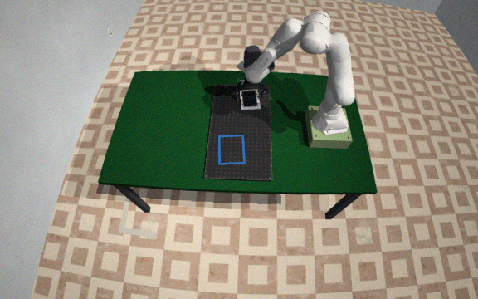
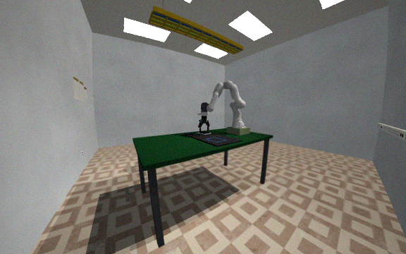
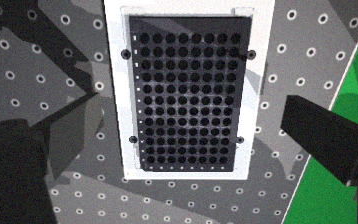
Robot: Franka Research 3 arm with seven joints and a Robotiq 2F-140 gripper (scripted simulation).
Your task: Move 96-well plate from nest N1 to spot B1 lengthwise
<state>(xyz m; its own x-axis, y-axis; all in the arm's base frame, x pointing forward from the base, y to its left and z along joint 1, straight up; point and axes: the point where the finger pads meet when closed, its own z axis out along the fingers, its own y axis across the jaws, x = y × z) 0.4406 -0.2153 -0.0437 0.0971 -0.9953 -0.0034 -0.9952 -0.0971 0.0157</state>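
Now: hand 20 mm above the dark 96-well plate. Also, from my hand: plate nest: 30 mm below.
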